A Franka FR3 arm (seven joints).
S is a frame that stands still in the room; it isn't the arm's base.
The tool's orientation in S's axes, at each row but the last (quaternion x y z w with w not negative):
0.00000 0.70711 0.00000 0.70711
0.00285 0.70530 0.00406 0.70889
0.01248 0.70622 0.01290 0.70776
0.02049 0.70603 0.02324 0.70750
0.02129 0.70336 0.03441 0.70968
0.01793 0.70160 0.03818 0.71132
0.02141 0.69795 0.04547 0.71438
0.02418 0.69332 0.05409 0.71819
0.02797 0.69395 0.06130 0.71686
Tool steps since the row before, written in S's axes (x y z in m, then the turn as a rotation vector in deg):
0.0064 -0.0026 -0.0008 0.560 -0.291 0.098
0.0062 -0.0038 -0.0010 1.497 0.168 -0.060
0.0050 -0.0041 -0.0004 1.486 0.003 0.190
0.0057 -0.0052 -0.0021 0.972 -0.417 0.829
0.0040 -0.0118 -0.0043 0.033 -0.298 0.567
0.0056 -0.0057 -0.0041 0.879 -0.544 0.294
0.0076 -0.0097 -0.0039 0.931 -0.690 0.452
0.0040 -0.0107 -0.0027 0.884 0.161 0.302
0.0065 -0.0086 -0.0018 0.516 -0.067 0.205
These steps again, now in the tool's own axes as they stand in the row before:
0.0008 -0.0026 0.0064 -0.098 -0.291 0.560
0.0010 -0.0038 0.0062 0.069 0.165 1.497
0.0003 -0.0041 0.0050 -0.187 0.009 1.486
0.0018 -0.0053 0.0057 -0.851 -0.369 0.972
0.0034 -0.0122 0.0037 -0.588 -0.253 0.033
0.0037 -0.0062 0.0054 -0.325 -0.544 0.868
0.0031 -0.0103 0.0072 -0.495 -0.677 0.919
0.0016 -0.0111 0.0035 -0.253 0.154 0.900
0.0009 -0.0091 0.0060 -0.197 -0.066 0.519

